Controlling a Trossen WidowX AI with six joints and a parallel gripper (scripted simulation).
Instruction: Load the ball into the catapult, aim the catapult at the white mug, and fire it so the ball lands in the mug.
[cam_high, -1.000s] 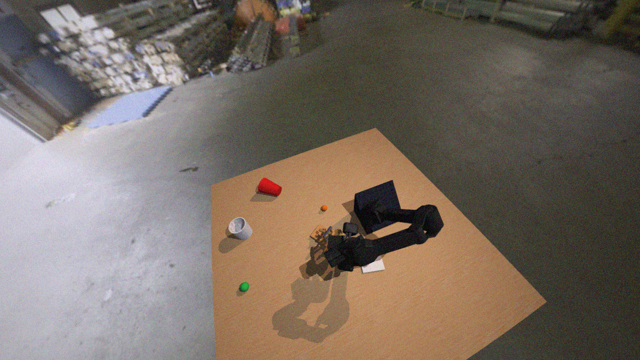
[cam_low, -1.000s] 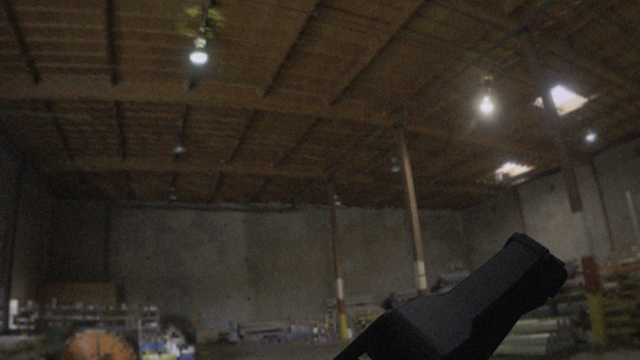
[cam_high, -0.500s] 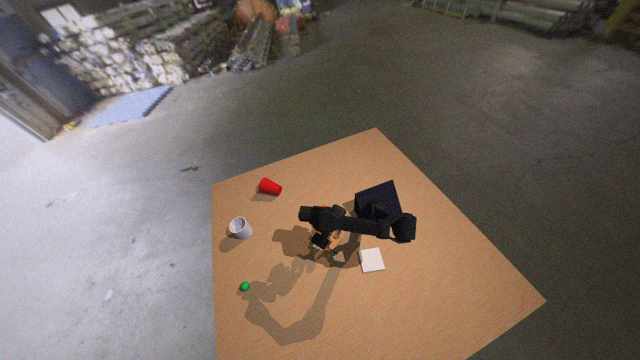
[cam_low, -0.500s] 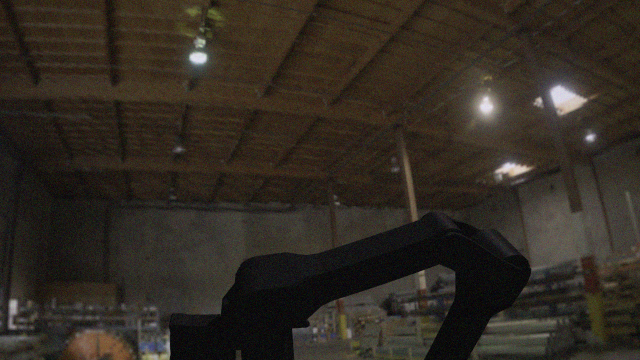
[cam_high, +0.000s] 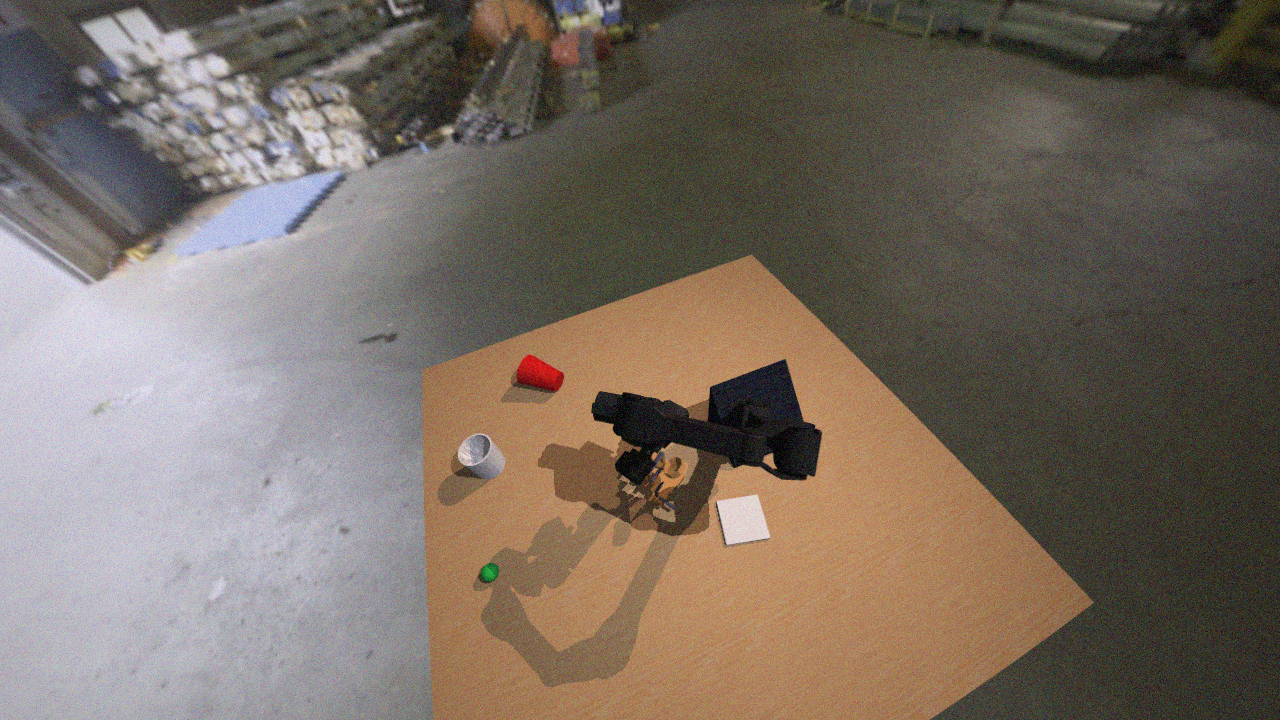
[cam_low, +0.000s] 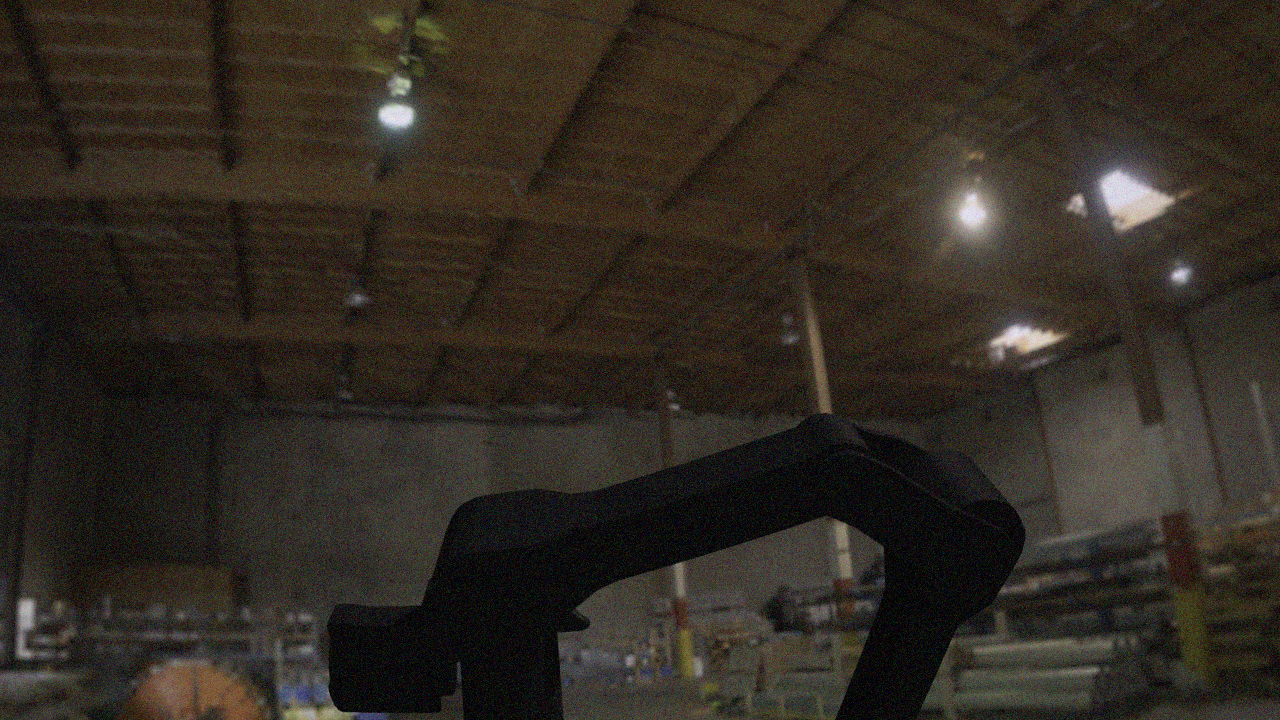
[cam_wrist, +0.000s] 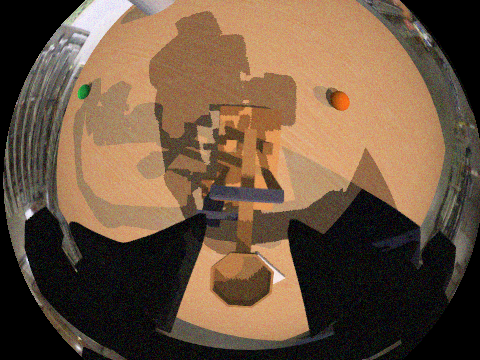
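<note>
My gripper tip is 7 cm above the wooden catapult and 2 cm to the right of it. Also, from my gripper tip: orange ball (18 cm to the right, 12 cm below, 4 cm behind); green ball (44 cm ahead, 12 cm below, 7 cm to the left); white flat square (16 cm to the left, 14 cm below, 14 cm behind).
</note>
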